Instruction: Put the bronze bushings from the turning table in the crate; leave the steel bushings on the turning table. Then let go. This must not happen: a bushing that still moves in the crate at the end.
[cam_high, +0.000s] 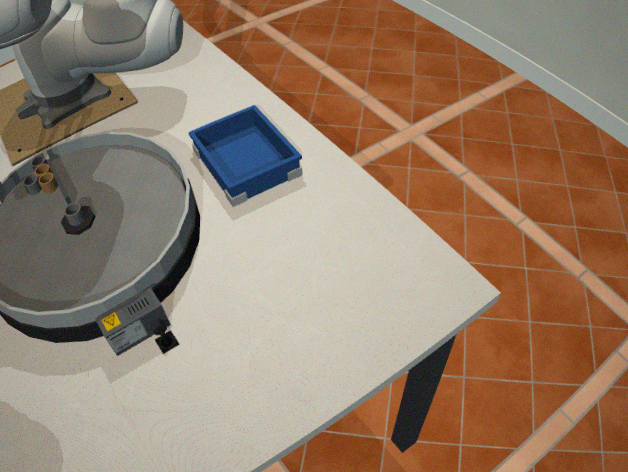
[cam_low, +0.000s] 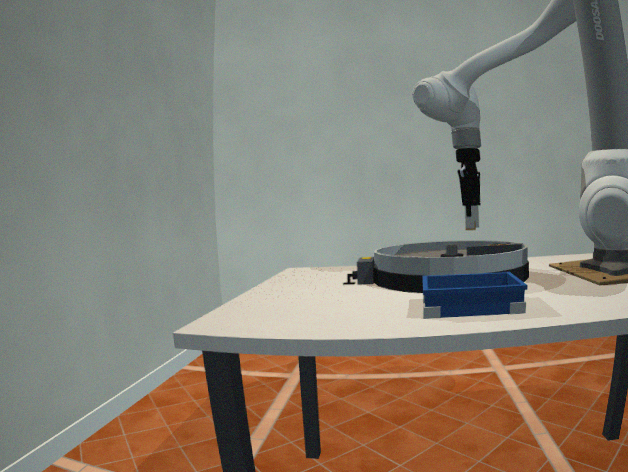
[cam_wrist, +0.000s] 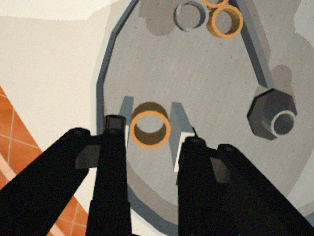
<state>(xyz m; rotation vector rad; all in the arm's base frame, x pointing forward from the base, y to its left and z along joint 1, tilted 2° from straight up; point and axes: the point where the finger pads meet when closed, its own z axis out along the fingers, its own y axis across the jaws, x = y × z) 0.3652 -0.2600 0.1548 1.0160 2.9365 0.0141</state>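
The crate lies 450 mm to the left of my hand, 130 mm below it and 130 mm ahead of it.
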